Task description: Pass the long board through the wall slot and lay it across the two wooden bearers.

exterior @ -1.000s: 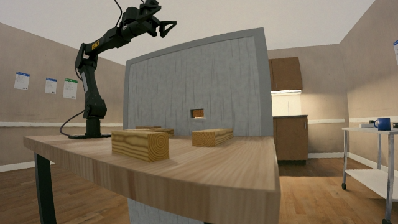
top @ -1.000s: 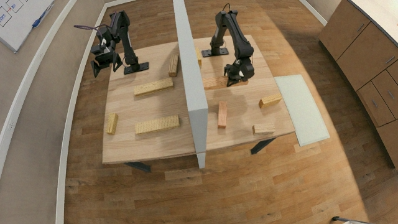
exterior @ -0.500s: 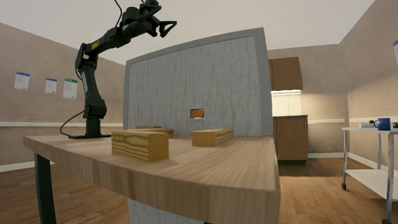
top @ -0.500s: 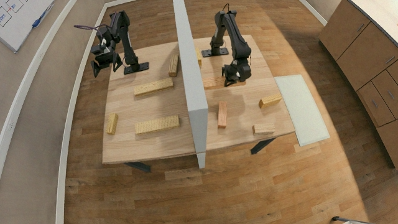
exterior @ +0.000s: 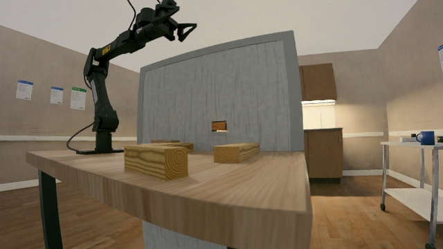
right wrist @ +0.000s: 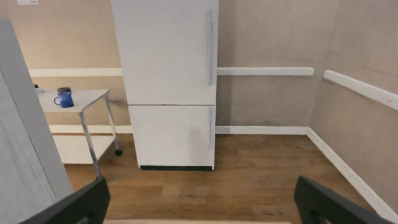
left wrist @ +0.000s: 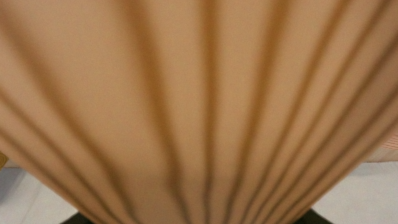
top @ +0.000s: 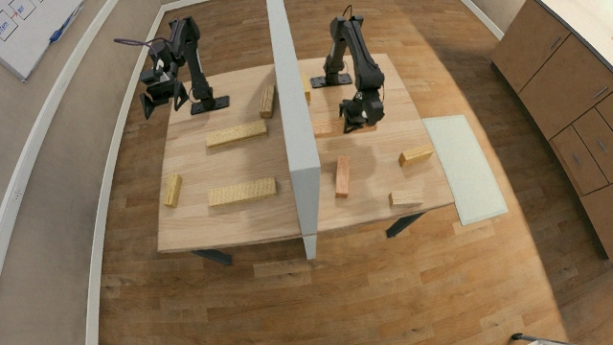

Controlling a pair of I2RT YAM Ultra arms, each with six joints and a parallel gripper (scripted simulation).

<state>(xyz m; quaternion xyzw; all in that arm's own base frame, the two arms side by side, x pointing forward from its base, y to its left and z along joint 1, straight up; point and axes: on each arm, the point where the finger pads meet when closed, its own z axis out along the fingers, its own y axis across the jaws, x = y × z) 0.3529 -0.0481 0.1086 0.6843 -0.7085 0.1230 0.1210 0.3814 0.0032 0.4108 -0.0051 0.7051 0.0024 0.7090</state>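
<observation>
The long board lies 50 mm to the right of my left hand. The rest, counted from my left hand: small block 80 mm ahead, 720 mm to the right, 90 mm below.
</observation>
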